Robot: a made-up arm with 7 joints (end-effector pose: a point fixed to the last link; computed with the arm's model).
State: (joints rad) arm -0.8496 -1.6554 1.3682 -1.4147 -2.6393 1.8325 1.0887
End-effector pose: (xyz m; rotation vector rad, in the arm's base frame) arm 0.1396 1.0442 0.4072 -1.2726 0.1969 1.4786
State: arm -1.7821 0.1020 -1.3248 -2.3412 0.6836 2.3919 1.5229
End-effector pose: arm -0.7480 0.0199 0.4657 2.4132 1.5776 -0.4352
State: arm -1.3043 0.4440 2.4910 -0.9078 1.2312 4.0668 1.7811
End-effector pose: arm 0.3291 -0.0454 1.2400 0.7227 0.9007 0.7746
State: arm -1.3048 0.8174 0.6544 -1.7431 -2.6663 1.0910 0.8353
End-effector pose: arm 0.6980 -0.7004 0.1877 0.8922 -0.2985 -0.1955
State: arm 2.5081 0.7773 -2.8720 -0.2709 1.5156 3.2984 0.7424
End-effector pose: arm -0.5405 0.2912 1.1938 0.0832 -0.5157 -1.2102
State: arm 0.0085 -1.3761 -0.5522 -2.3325 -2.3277 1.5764 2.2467
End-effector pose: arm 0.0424 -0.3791 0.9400 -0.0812 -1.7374 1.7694
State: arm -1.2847 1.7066 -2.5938 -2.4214 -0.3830 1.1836 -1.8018
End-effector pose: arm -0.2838 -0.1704 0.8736 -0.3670 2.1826 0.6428
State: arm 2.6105 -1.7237 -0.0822 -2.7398 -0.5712 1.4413 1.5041
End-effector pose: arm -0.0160 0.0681 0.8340 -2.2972 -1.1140 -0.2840
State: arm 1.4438 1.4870 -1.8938 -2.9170 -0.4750 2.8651 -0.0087
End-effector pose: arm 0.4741 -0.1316 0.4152 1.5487 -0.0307 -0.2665
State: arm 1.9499 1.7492 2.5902 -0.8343 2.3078 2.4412 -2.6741
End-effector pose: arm -0.7228 0.8215 0.5953 -1.1821 0.4954 0.8561
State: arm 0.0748 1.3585 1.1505 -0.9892 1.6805 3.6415 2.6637
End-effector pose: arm 0.8671 0.4710 0.1988 1.9022 2.0666 1.3216
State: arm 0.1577 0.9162 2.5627 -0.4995 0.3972 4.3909 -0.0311
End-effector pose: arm 0.6311 0.2258 1.0262 -0.3860 1.6743 -0.1473
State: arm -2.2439 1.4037 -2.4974 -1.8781 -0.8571 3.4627 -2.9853
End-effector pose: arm -0.6517 -0.0232 0.8992 -0.8047 -0.4510 0.2617
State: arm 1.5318 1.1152 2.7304 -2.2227 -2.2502 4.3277 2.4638
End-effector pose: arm -0.1808 0.0320 0.9032 1.7101 -1.2642 1.8966
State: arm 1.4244 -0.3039 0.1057 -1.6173 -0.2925 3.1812 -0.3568
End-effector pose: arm -0.0446 0.4697 1.2000 -0.6831 -1.3976 -1.9033
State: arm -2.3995 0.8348 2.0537 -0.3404 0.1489 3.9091 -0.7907
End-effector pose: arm -0.4827 -0.5534 1.0164 -0.7560 -1.1145 1.7229
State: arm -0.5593 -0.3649 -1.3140 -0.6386 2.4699 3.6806 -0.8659
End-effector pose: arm -0.4641 -0.1902 1.1801 -1.1421 -1.2184 2.4987
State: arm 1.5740 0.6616 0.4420 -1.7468 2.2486 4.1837 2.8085
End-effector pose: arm -0.2105 0.7370 0.3533 0.4009 2.6711 0.2806
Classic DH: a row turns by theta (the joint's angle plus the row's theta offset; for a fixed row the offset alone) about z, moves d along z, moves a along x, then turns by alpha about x. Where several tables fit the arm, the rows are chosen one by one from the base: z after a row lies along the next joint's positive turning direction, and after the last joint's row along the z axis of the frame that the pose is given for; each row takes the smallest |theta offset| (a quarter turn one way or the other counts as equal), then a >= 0, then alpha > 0; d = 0 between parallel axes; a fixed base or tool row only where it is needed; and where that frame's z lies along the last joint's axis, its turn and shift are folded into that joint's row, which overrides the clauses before.
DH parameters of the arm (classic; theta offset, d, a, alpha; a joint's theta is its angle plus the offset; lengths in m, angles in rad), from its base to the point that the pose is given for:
joint 1: 0 0.319 0 -1.5708
joint 2: 0 0 0 1.5708
joint 3: 0 0.481 0.128 1.5708
joint 4: 0 0 -0.123 -1.5708
joint 5: 0 0.575 0 1.5708
joint 6: 0 0 0.132 1.5708
joint 7: 0 0 0 0

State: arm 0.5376 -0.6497 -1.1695 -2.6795 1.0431 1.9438 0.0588
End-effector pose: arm 0.4444 -0.3659 0.3686 -1.3331 0.9111 0.2329
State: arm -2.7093 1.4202 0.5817 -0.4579 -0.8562 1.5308 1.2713
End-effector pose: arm -1.0114 -0.6646 0.2168 -0.8365 -2.9038 -0.5689
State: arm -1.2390 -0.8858 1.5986 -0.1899 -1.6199 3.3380 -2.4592
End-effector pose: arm -0.1830 0.8794 0.8759 -1.0094 -0.4823 -0.5868
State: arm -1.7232 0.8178 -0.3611 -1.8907 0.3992 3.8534 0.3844
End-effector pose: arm -0.3878 -0.7502 0.2422 0.4642 -1.9185 0.7340
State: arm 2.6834 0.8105 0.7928 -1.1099 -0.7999 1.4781 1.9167
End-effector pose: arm -1.1161 -0.0064 0.5721 -2.2148 -2.0126 -0.5003
